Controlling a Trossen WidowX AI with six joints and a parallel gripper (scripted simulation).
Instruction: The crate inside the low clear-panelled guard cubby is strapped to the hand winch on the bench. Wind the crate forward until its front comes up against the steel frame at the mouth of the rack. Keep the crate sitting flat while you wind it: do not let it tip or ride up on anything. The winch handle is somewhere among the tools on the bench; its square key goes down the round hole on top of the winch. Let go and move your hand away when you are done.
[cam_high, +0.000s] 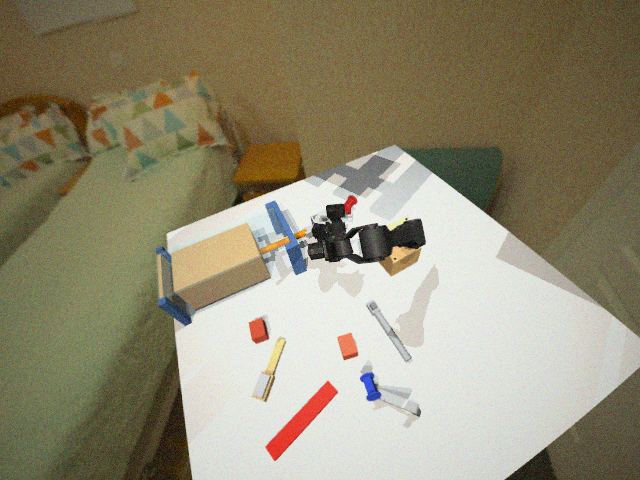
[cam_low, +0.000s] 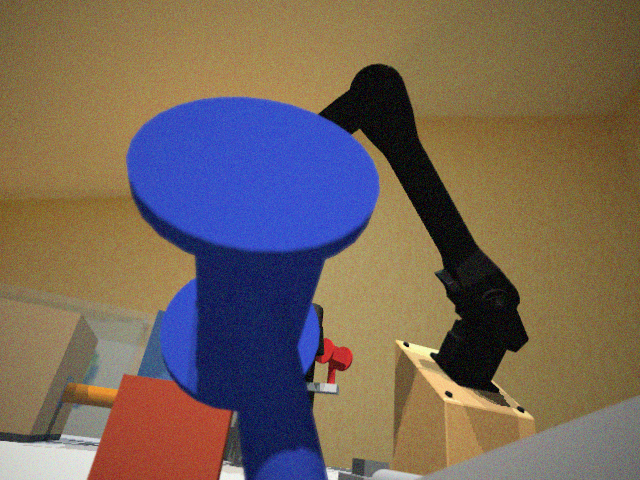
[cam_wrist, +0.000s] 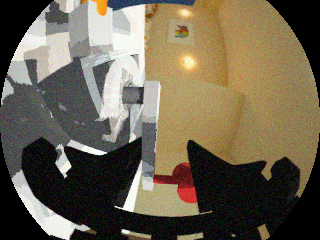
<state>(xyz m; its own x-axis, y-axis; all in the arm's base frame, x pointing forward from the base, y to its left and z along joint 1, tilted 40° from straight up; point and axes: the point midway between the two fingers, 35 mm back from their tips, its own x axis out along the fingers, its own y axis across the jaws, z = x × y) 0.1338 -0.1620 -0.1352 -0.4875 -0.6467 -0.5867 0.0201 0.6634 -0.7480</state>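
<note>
The grey crank arm is 20 mm to the left of my gripper tip, 10 mm below it and 10 mm behind it. Also, from my gripper tip: grey winch (100 mm below, 30 mm to the right, 30 mm ahead); then winch drum (100 mm below, 40 mm ahead, 20 mm to the right); then red grip (40 mm to the left, 30 mm behind, 20 mm above).
</note>
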